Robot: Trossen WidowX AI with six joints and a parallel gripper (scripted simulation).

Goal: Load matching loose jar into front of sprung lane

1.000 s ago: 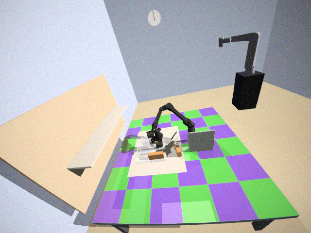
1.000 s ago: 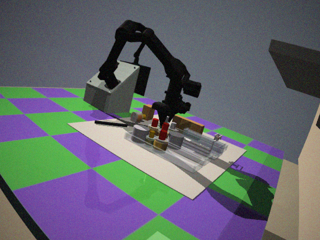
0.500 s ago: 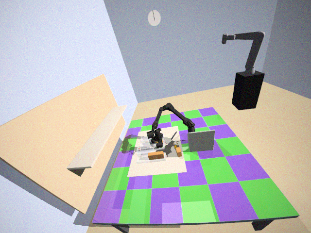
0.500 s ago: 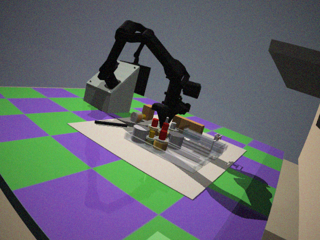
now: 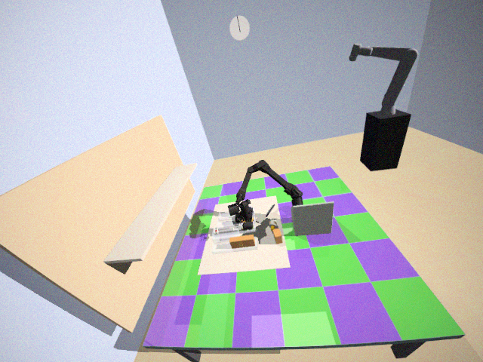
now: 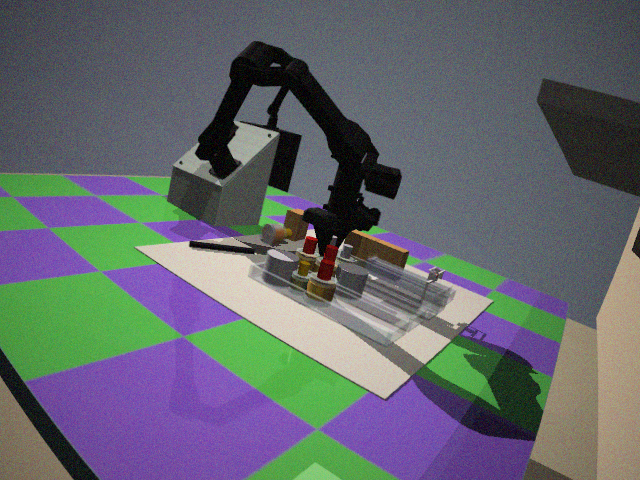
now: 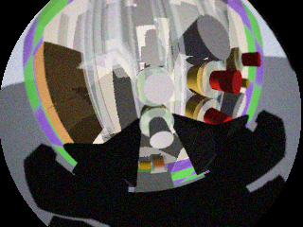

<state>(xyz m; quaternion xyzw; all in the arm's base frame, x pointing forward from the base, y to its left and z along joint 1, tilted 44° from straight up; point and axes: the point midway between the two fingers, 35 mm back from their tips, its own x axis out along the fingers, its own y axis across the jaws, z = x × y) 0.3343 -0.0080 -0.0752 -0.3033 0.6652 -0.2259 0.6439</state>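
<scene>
The white mat is 6 cm ahead of my gripper tip, 3 cm below it and 2 cm to the right of it. Round my gripper tip: small block: 18 cm behind, 10 cm to the left; then black pen: 17 cm to the right, 14 cm behind, 3 cm below.
</scene>
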